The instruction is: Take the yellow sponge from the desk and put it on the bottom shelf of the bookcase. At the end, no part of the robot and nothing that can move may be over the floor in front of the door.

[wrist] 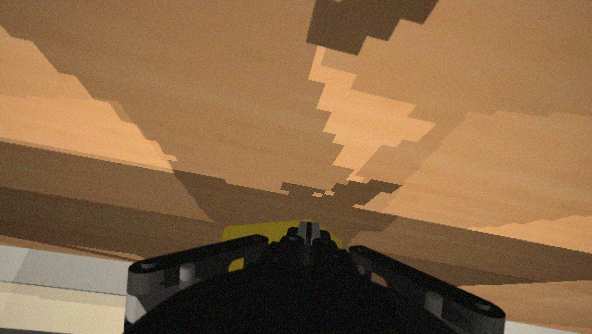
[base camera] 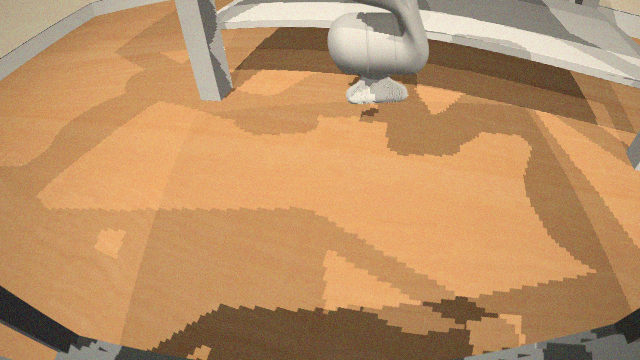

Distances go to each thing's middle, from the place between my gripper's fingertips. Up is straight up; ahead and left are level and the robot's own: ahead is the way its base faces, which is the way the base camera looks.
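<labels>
I find the yellow sponge (wrist: 274, 231) 30 mm to the right of my hand, 70 mm ahead of my hand and 10 mm above my hand.
</labels>
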